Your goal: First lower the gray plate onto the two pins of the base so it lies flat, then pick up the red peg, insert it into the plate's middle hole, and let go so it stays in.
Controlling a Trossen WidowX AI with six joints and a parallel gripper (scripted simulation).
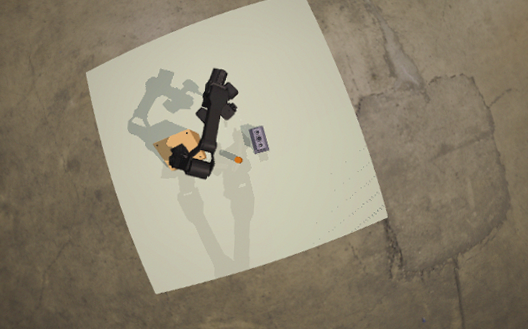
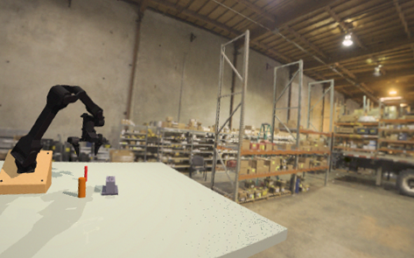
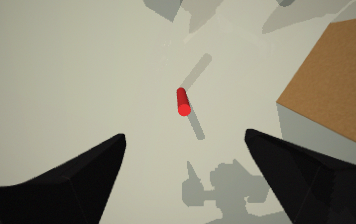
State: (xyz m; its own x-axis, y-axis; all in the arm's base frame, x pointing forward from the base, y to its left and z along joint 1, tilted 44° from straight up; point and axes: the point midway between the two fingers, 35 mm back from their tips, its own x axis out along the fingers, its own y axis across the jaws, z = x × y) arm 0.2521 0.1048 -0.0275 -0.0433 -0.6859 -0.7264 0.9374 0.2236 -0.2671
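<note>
My gripper tip is 90 mm above the red peg. From my gripper tip the other things lie so: gray base 180 mm to the right, 130 mm below, 100 mm ahead; gray plate 180 mm to the right, 100 mm ahead, 90 mm below; orange peg 240 mm to the right, 90 mm below, 30 mm behind.
</note>
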